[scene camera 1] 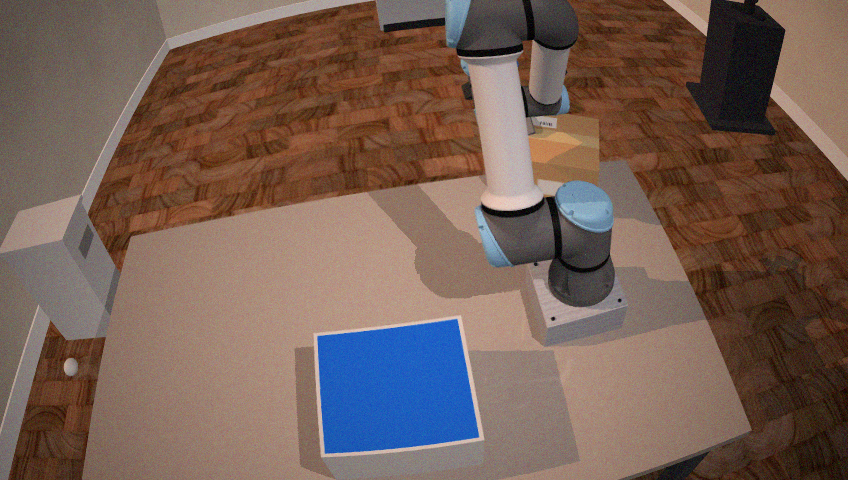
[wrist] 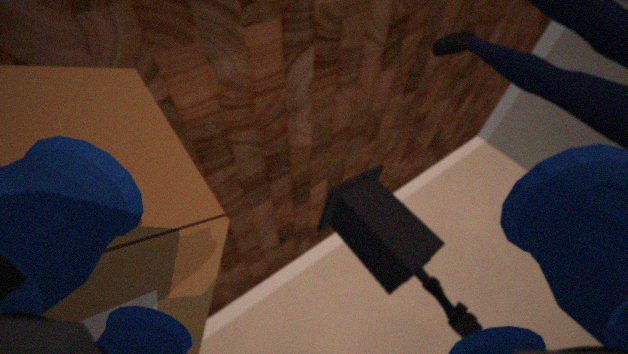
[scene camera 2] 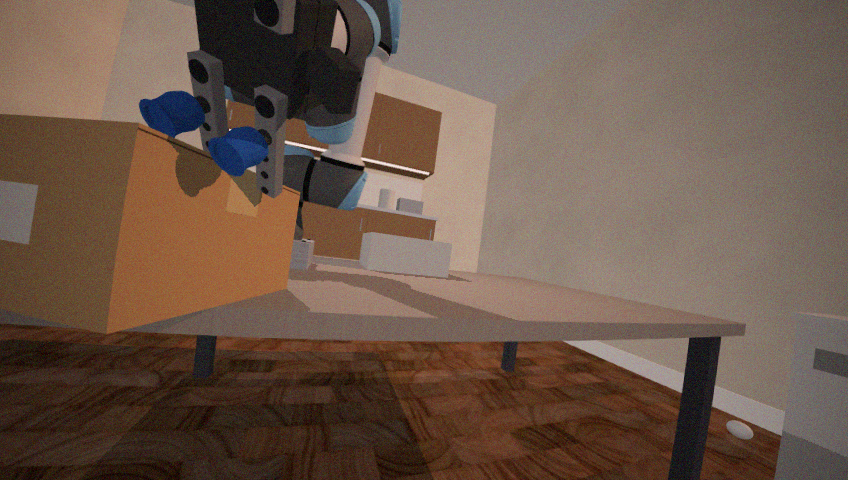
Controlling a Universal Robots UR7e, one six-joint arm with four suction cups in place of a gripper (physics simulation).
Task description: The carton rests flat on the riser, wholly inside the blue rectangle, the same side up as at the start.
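Note:
The brown carton (scene camera 1: 568,155) (scene camera 2: 205,255) (wrist: 90,110) stands on the far end of the table, beyond the arm's base. Its near lower corner reaches over the table edge in scene camera 2. The pale riser (scene camera 1: 410,462) (scene camera 2: 407,255) bears the uncovered blue rectangle (scene camera 1: 395,386). My gripper (scene camera 2: 205,132) (wrist: 320,260) is tilted at the carton's top edge. Two blue cups are close to that edge, with shadows on the side face. I see no cup sealed on the carton; exact contact is unclear. The gripper reads as open. Scene camera 1 hides the cups behind the arm.
The arm's base block (scene camera 1: 586,324) stands between carton and riser. The table (scene camera 1: 238,297) (scene camera 2: 535,309) bears both. A grey cabinet (scene camera 1: 53,261) (scene camera 2: 815,380) stands on the floor beside it. A dark stand (scene camera 1: 740,65) (wrist: 385,230) is by the wall.

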